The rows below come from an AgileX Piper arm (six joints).
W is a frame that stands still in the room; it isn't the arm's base.
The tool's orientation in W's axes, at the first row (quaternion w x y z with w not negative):
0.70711 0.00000 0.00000 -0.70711
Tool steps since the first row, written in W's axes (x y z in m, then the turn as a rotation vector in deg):
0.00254 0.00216 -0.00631 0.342 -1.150 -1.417
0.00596 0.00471 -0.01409 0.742 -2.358 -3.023
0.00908 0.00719 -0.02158 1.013 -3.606 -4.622
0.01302 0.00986 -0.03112 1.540 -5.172 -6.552
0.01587 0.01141 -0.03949 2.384 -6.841 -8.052
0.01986 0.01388 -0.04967 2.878 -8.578 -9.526
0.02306 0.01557 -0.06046 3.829 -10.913 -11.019
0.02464 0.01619 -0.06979 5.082 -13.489 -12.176
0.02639 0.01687 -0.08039 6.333 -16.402 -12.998
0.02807 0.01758 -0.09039 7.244 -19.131 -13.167
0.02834 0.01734 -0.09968 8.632 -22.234 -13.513
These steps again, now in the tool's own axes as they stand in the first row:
-0.00216 0.00254 -0.00631 1.150 0.342 -1.417
-0.00471 0.00596 -0.01409 2.358 0.742 -3.023
-0.00719 0.00908 -0.02158 3.606 1.013 -4.622
-0.00986 0.01302 -0.03112 5.172 1.540 -6.552
-0.01141 0.01587 -0.03949 6.841 2.384 -8.052
-0.01388 0.01986 -0.04967 8.578 2.878 -9.526
-0.01557 0.02306 -0.06046 10.913 3.829 -11.019
-0.01619 0.02464 -0.06979 13.489 5.082 -12.176
-0.01687 0.02639 -0.08039 16.402 6.333 -12.998
-0.01758 0.02807 -0.09039 19.131 7.244 -13.167
-0.01734 0.02834 -0.09968 22.234 8.632 -13.513

